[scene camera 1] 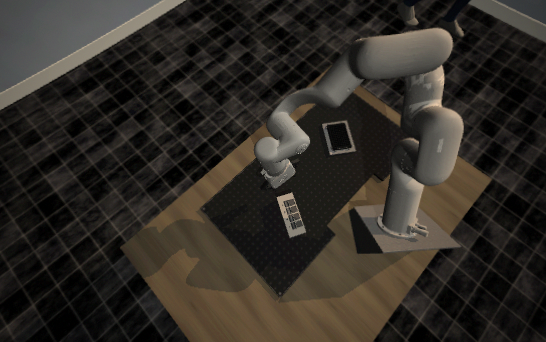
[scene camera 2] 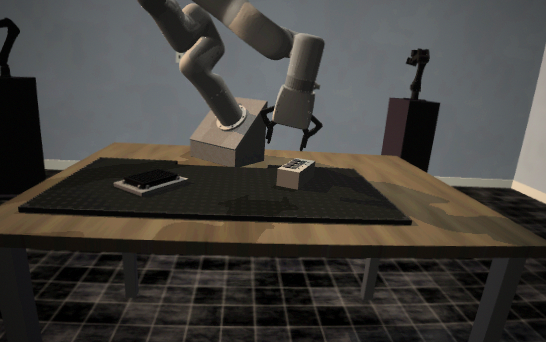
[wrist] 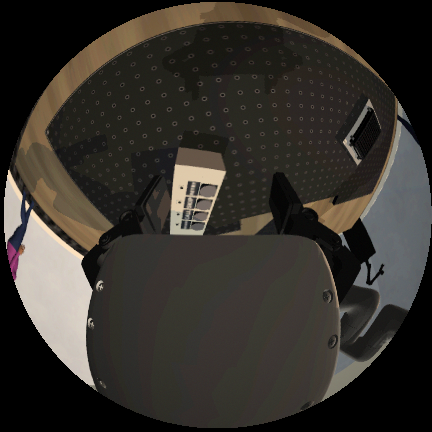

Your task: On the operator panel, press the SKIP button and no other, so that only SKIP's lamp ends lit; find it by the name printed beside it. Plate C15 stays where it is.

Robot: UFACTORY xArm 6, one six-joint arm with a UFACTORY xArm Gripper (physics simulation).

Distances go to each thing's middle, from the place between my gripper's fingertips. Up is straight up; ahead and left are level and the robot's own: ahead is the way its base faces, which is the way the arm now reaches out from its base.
Now: the operator panel (scene camera 2: pixel 295 177) 10 cm below my hand, 9 cm behind it and 7 cm to the left of it.
